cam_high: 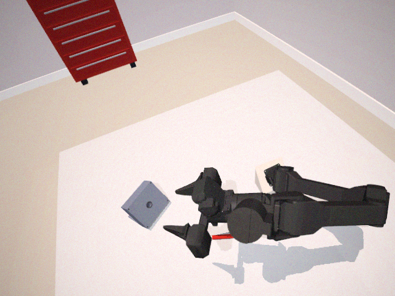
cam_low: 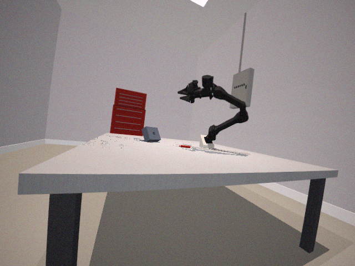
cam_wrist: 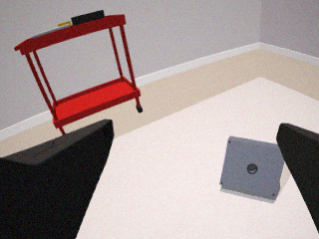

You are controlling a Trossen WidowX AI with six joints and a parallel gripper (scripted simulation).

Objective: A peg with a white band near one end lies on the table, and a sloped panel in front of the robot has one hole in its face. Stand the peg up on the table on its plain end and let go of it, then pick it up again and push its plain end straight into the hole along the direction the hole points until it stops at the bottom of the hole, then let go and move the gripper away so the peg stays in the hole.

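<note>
The red peg lies 9 cm behind my gripper tip, 3 cm to the right of it and 34 cm below it. Also, from my gripper tip: grey-blue sloped panel: 10 cm ahead, 24 cm to the right, 29 cm below.
</note>
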